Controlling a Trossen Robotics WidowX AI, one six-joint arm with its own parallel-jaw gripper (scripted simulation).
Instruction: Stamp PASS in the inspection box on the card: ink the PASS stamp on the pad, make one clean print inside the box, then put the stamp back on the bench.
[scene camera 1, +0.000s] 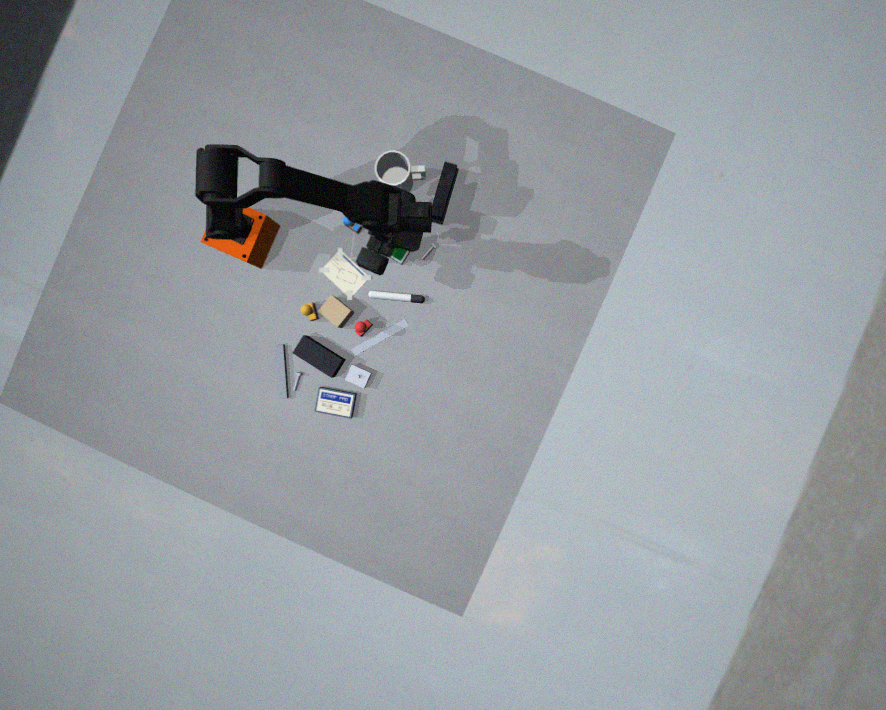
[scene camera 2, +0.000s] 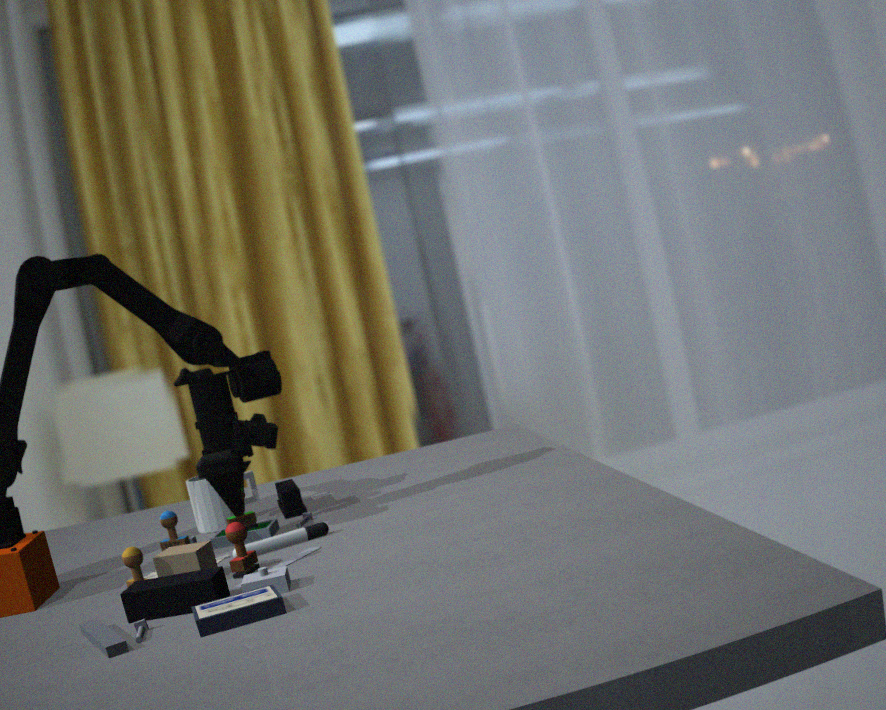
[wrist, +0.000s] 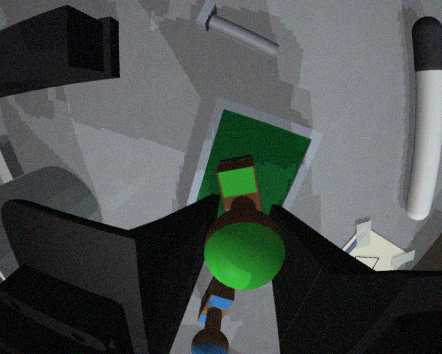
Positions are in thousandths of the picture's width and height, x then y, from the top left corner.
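Observation:
My gripper (scene camera 2: 271, 725) is visible also as the gripper (scene camera 1: 442, 340) and the gripper (wrist: 553, 589). A green-knobbed PASS stamp (wrist: 553, 705) is present; scene camera 1 does not show the stamp, hidden by my gripper. The scene further contains a white mug (scene camera 2: 238, 722) and a wooden block (scene camera 2: 212, 787).

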